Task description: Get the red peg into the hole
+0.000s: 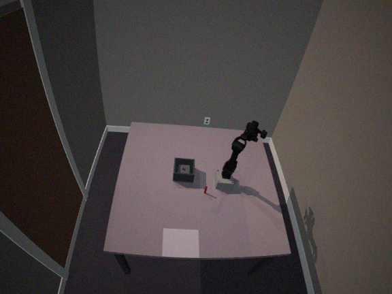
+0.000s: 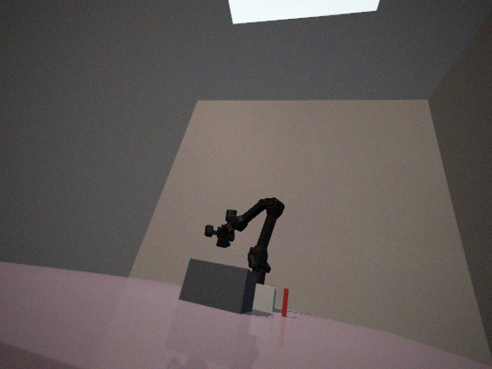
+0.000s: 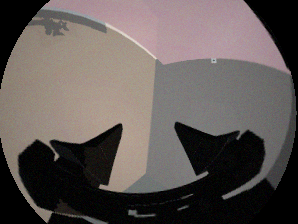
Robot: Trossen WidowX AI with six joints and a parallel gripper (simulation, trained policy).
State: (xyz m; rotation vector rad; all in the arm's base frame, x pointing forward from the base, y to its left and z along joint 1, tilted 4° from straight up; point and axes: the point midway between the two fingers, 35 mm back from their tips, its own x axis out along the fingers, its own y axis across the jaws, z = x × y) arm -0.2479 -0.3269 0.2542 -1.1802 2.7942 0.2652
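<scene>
Right now my gripper tip is 450 mm short of the red peg, 480 mm to the right of it and 260 mm above it. The rest, counted from my gripper tip: dark box 620 mm ahead, 310 mm to the left, 270 mm below.
</scene>
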